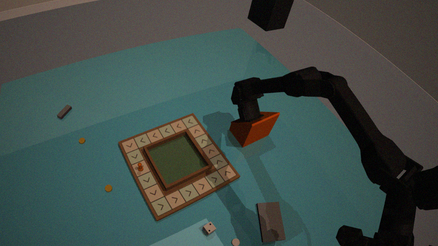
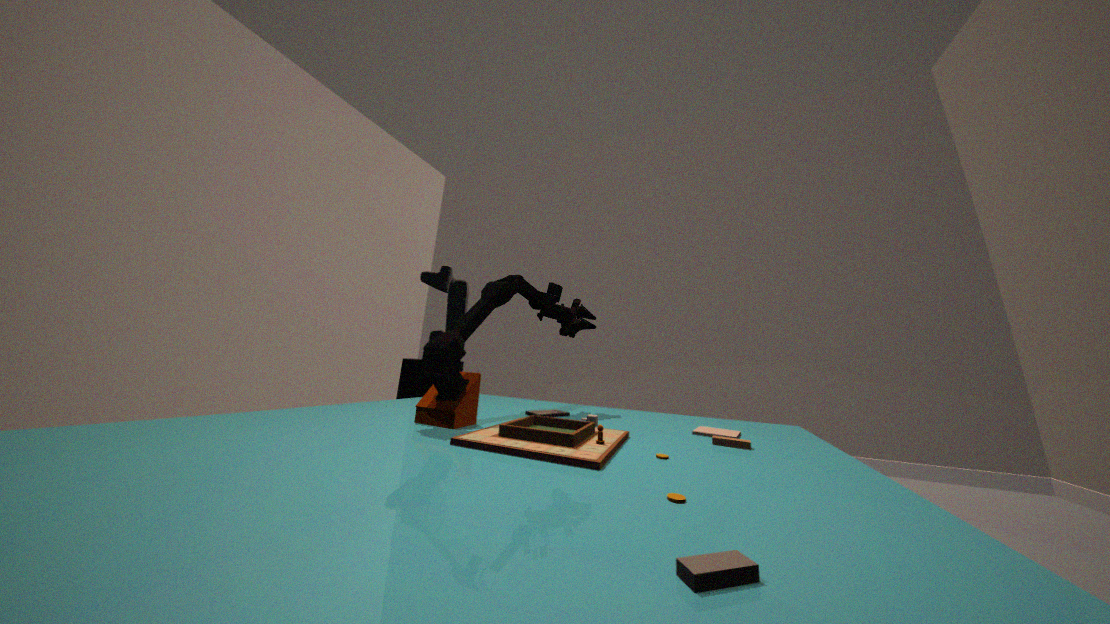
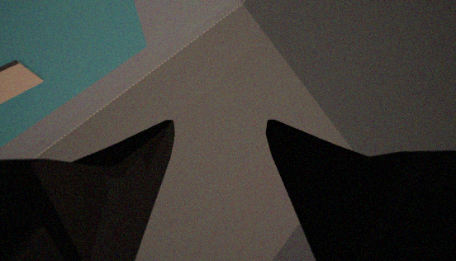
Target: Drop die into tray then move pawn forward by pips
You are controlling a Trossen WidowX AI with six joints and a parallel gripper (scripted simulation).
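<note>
The white die lies 30 cm below my gripper tip, 29 cm to the right of it and 7 cm ahead of it. From my gripper tip the other things lie so: green dice tray 53 cm to the right, 31 cm below, 3 cm ahead; grey slab 31 cm below, 21 cm to the right, 10 cm behind; white disc 31 cm below, 22 cm to the right, 3 cm ahead.
</note>
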